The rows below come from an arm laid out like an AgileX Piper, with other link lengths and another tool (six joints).
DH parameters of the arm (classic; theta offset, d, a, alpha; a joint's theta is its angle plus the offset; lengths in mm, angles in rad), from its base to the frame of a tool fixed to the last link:
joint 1: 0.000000 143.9 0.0 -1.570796
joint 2: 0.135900 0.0 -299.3 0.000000
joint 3: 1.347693 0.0 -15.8 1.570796
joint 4: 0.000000 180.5 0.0 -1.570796
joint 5: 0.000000 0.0 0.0 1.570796
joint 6: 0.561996 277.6 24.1 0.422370
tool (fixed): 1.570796 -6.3 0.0 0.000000
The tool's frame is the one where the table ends.
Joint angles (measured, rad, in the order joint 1, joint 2, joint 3, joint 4, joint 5, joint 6), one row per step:
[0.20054 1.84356 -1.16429 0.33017 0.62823 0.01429]
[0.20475 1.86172 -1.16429 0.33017 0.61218 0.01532]
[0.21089 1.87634 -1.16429 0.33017 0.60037 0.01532]
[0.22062 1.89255 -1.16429 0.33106 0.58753 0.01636]
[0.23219 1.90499 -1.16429 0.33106 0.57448 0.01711]
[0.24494 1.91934 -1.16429 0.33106 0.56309 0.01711]
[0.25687 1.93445 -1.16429 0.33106 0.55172 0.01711]
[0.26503 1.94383 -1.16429 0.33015 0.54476 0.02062]
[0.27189 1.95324 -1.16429 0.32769 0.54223 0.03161]
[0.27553 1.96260 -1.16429 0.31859 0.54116 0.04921]
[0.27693 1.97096 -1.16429 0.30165 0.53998 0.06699]
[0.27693 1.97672 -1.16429 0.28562 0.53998 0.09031]
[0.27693 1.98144 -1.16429 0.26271 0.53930 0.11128]
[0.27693 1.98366 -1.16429 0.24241 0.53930 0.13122]
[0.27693 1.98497 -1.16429 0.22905 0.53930 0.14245]
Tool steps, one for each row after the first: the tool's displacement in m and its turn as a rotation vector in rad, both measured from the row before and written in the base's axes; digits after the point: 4 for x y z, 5 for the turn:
[0.0025 0.0010 -0.0055 -0.00316 0.00259 -0.00102]
[0.0012 0.0017 -0.0046 -0.00288 0.00292 0.00302]
[0.0008 0.0031 -0.0051 -0.00226 0.00386 0.00489]
[0.0008 0.0036 -0.0038 -0.00229 -0.00029 0.00750]
[-0.0001 0.0040 -0.0046 -0.00305 0.00294 0.00983]
[-0.0002 0.0037 -0.0049 -0.00332 0.00365 0.00905]
[-0.0003 0.0025 -0.0031 -0.00176 0.00304 0.00375]
[-0.0012 0.0019 -0.0034 -0.00105 0.00889 -0.00235]
[-0.0010 0.0000 -0.0037 -0.00424 0.01047 -0.00705]
[-0.0005 -0.0020 -0.0037 -0.00969 0.00768 -0.00434]
[-0.0002 -0.0021 -0.0027 -0.00696 0.00762 -0.01124]
[0.0000 -0.0032 -0.0025 -0.01220 0.00379 -0.00461]
[0.0001 -0.0028 -0.0015 -0.00996 0.00214 -0.00525]
[0.0001 -0.0018 -0.0009 -0.00700 0.00077 -0.00168]

